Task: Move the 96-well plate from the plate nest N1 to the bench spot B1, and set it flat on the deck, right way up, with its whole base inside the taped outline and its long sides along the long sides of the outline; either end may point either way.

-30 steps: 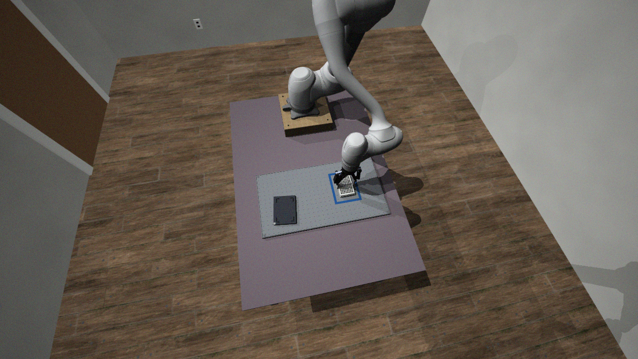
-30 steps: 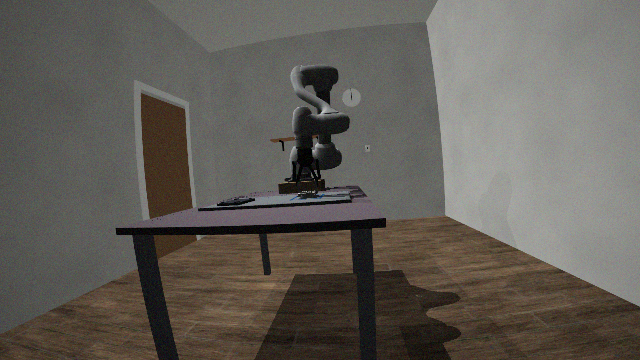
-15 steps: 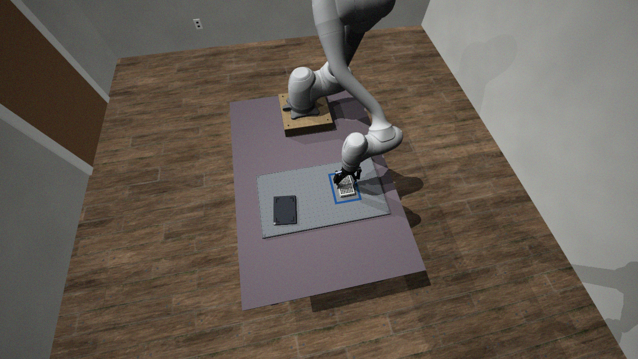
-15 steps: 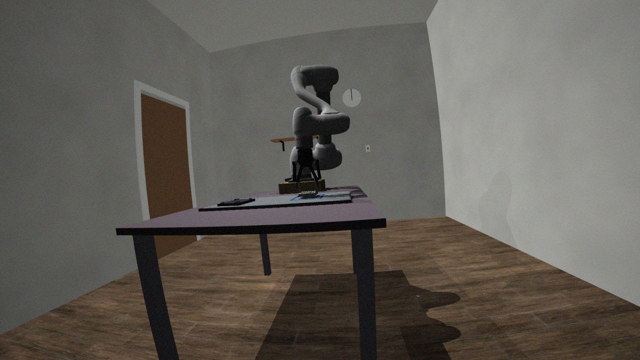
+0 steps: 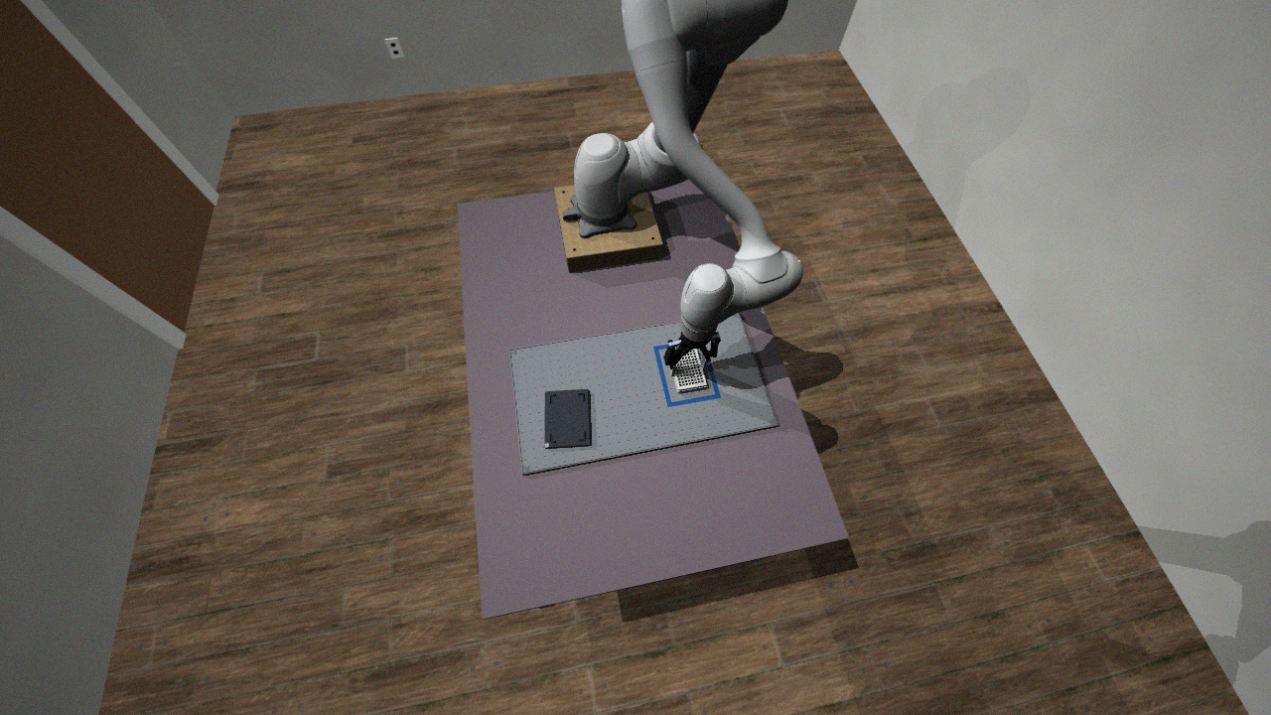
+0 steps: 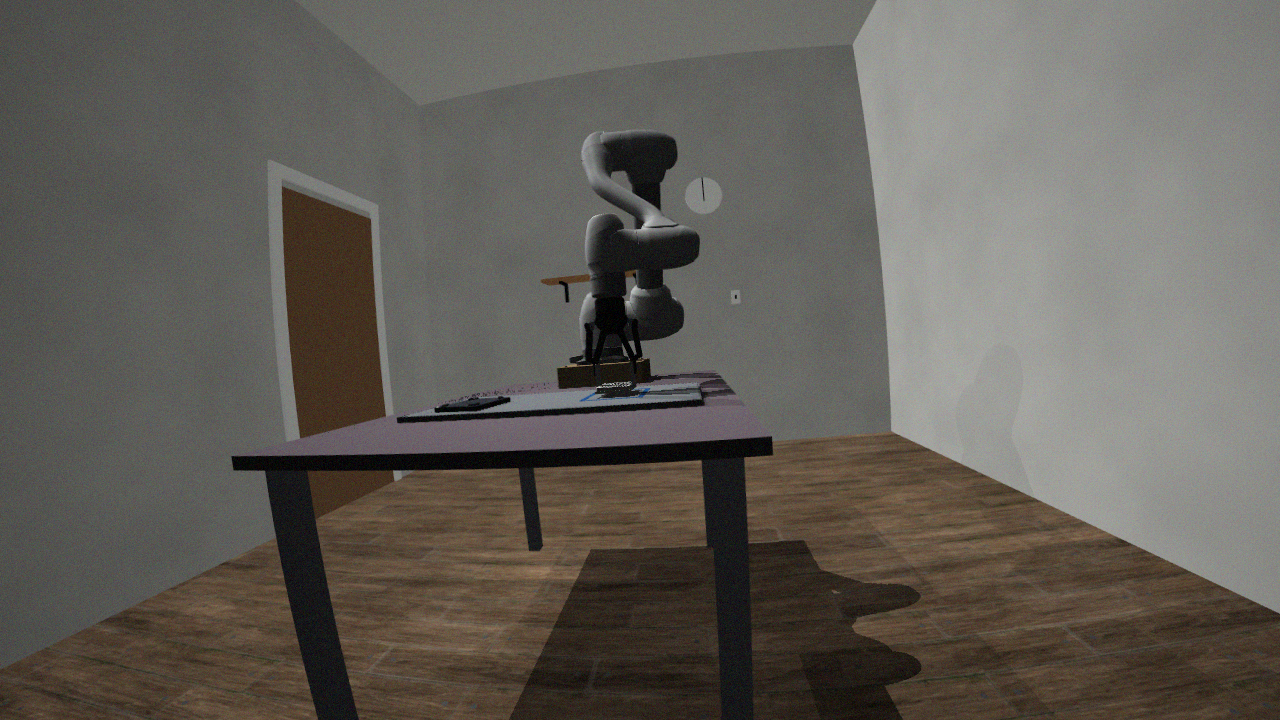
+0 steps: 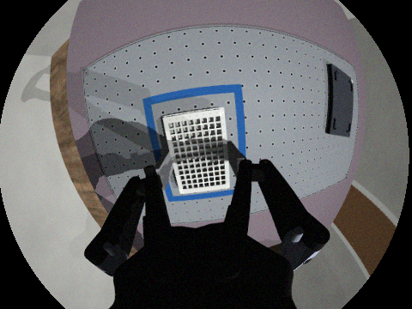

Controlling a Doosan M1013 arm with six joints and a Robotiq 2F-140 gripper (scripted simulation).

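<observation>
Now: the white 96-well plate 20 mm below my hand. From my hand the other things lie so: dark plate nest N1 (360 mm to the right, 60 mm ahead, 40 mm below).
</observation>
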